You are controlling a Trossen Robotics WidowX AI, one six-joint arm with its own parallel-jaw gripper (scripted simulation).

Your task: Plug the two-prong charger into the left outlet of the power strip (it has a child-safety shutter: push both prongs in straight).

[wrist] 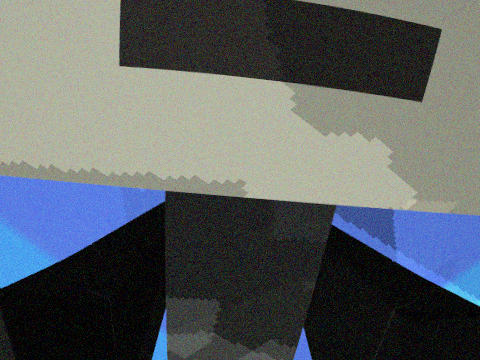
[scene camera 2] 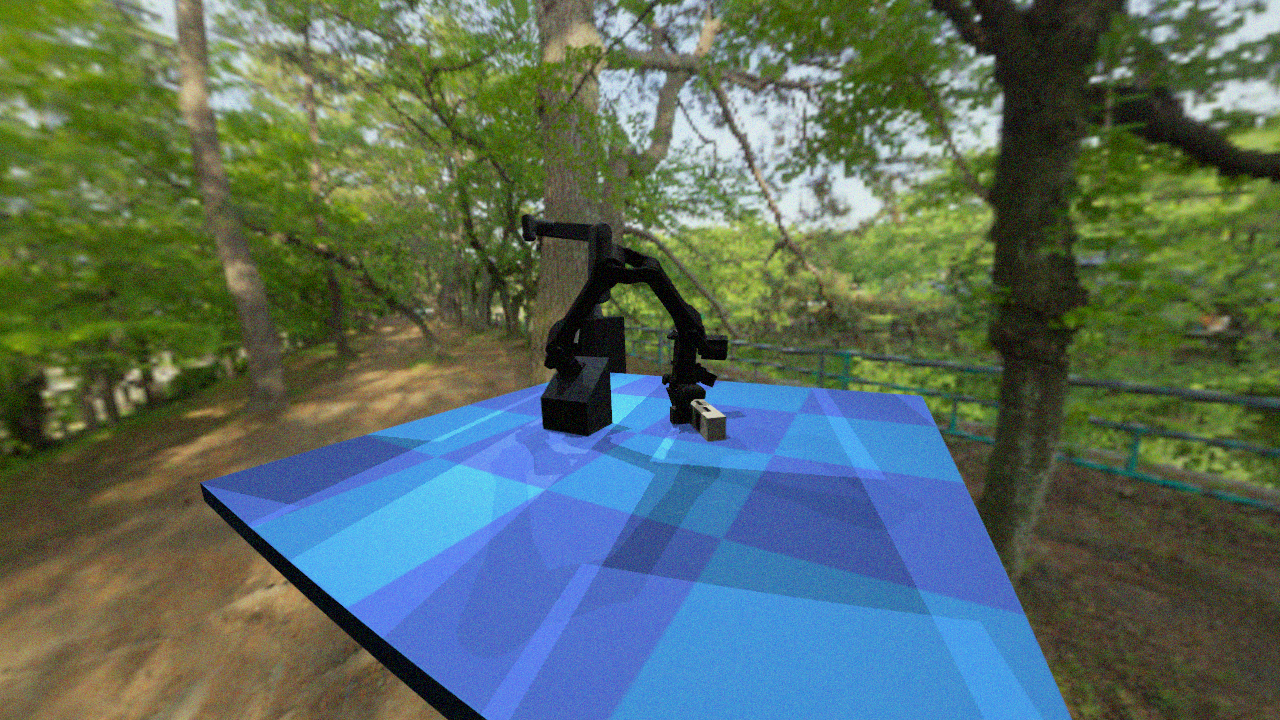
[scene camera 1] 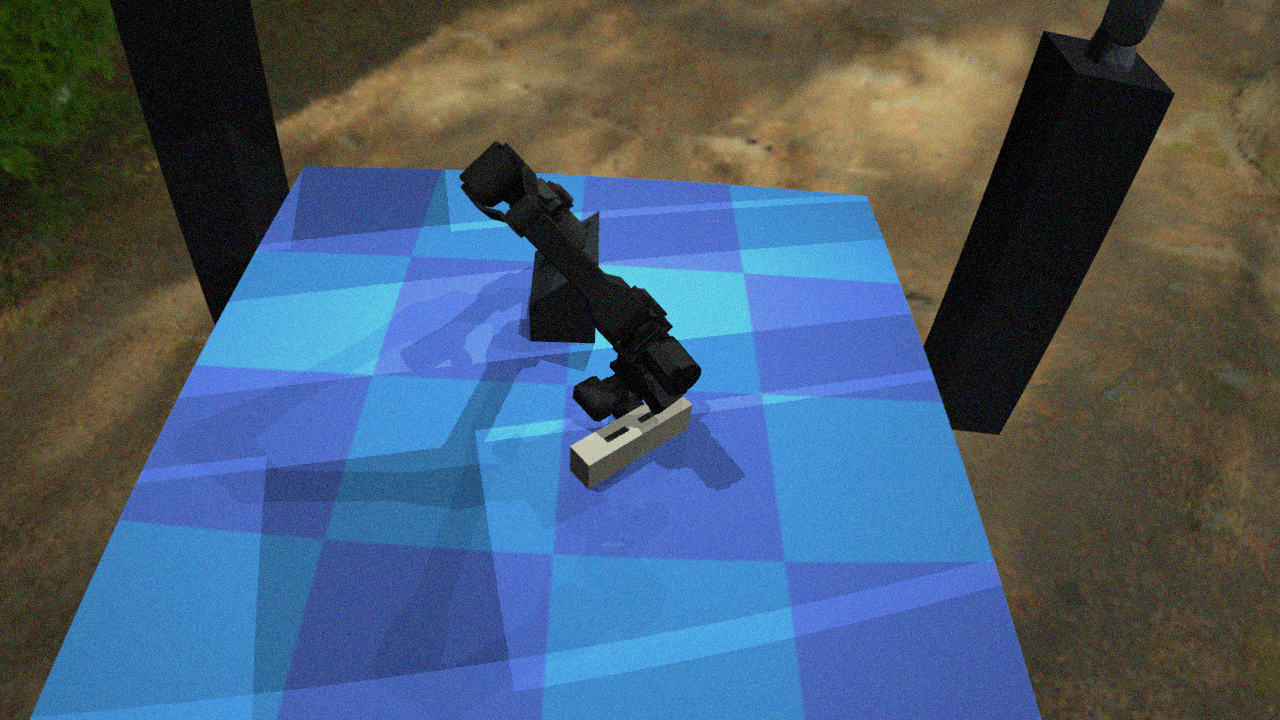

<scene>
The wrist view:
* my gripper: 235, 222
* black two-prong charger: 238, 271
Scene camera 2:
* my gripper: 679, 418
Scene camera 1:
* my gripper: 625, 410
</scene>
